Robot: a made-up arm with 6 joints.
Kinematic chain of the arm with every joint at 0, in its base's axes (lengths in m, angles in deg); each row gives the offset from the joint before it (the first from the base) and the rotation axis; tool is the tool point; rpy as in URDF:
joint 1: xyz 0 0 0.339 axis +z
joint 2: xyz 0 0 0 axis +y
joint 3: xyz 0.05 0 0.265 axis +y
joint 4: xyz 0.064 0 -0.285 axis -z
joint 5: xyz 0 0 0 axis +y
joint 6: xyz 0.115 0 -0.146 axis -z
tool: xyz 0 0 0 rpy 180 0 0
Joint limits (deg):
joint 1: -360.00..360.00
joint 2: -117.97..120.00
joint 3: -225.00..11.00
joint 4: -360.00..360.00
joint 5: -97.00..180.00
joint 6: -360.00..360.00
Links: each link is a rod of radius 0.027 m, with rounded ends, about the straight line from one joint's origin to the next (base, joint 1, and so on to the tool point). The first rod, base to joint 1, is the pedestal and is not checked.
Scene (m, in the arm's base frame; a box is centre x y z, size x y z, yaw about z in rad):
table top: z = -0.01
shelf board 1: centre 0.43 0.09 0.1 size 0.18 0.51 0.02 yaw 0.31
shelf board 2: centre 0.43 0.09 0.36 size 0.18 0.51 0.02 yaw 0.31
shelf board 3: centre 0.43 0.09 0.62 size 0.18 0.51 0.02 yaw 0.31
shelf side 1: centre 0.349 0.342 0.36 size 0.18 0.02 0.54 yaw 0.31
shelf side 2: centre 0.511 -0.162 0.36 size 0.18 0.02 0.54 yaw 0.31
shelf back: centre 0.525 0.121 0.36 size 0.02 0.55 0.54 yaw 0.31
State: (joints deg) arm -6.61 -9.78 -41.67 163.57 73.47 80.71
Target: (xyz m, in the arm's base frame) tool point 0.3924 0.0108 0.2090
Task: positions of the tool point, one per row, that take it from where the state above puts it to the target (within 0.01 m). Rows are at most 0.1 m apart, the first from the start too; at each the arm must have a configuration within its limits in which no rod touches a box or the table.
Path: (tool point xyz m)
1: 0.3988 -0.0436 0.4775
2: 0.3480 -0.0593 0.4773
3: 0.3006 -0.0696 0.4669
4: 0.3173 -0.0604 0.3773
5: 0.3092 -0.0447 0.2890
6: 0.2772 -0.0261 0.2090
7: 0.3365 -0.0116 0.2124
8: 0.3924 0.0108 0.2090

